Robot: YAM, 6 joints.
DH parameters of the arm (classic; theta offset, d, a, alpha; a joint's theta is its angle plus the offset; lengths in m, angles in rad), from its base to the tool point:
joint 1: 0 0.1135 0.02 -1.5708
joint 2: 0 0 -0.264 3.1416
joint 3: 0.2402 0 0.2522 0
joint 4: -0.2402 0 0.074 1.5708
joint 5: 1.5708 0 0 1.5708
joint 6: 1.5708 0.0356 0 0
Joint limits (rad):
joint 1: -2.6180..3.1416
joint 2: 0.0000..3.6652
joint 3: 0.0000..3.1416
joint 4: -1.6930..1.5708
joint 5: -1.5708..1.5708
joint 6: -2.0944..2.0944
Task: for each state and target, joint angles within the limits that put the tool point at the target. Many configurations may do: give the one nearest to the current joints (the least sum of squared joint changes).
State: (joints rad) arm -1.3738 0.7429 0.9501 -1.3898 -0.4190 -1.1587
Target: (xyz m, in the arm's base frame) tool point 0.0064 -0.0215 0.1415
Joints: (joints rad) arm -1.5198 0.6755 0.2914 -1.5791 -0.1493 -1.1587
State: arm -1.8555 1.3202 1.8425 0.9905 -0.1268 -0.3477
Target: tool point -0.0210 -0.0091 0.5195
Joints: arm -2.1189 0.6218 0.9960 1.1290 0.3793 -0.3477
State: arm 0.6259 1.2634 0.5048 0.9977 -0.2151 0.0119
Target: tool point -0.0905 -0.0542 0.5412
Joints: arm 0.6120 0.4675 1.1820 1.1865 -0.2161 0.0119
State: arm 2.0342 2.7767 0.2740 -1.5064 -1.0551 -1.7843
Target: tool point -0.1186 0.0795 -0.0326
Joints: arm 2.3221 2.8183 0.8301 -1.3609 -1.1445 -1.7843
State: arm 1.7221 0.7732 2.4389 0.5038 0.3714 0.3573
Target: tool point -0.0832 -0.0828 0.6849
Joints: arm 0.7573 0.9315 2.1448 0.4428 0.0848 0.3573
